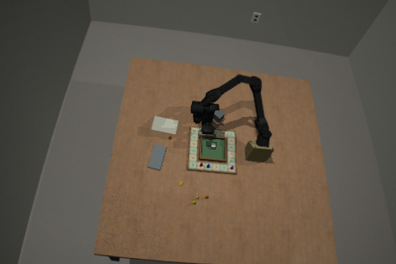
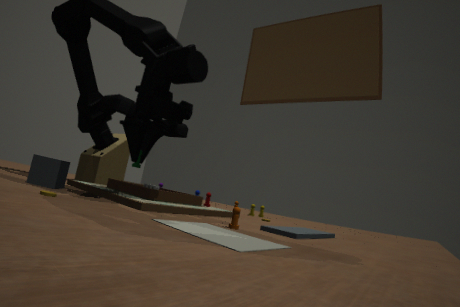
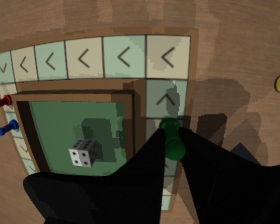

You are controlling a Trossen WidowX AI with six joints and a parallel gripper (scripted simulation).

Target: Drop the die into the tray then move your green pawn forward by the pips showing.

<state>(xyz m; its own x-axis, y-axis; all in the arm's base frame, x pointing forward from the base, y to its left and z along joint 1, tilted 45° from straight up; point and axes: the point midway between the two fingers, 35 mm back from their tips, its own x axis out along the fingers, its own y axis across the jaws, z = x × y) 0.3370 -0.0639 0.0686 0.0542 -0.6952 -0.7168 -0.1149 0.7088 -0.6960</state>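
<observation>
The green pawn lies 10 mm above my gripper tip. Round my gripper tip: green felt tray (70 mm behind, 110 mm to the left, 70 mm below); grey box (80 mm behind, 120 mm to the right, 50 mm below); white die (70 mm behind, 90 mm to the left, 50 mm below).
</observation>
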